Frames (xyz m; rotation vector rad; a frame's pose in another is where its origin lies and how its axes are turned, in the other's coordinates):
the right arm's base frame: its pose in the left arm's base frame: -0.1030 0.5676 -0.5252 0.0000 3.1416 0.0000
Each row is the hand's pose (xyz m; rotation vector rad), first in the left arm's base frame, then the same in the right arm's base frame.
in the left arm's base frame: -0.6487 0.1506 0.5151 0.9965 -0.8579 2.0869
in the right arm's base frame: 0.5457 -0.4170 -1.0403 2.0899 0.8668 -0.9979
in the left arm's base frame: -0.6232 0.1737 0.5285 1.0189 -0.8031 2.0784
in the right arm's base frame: 0.5202 -0.3939 -1.0537 2.1097 0.8959 -1.0342
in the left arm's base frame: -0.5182 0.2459 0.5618 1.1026 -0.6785 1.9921
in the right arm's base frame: 0.4152 -0.3217 -1.0870 2.1015 1.0094 -1.1631
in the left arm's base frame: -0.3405 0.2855 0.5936 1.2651 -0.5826 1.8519
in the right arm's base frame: 0.2375 -0.2821 -1.1188 2.0142 1.1020 -1.3760
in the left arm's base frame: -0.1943 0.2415 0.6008 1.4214 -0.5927 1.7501
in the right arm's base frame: 0.0913 -0.3261 -1.1260 1.8945 1.0824 -1.5387
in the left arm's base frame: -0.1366 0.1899 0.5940 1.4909 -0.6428 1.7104
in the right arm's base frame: 0.0336 -0.3777 -1.1192 1.8234 1.0383 -1.5893
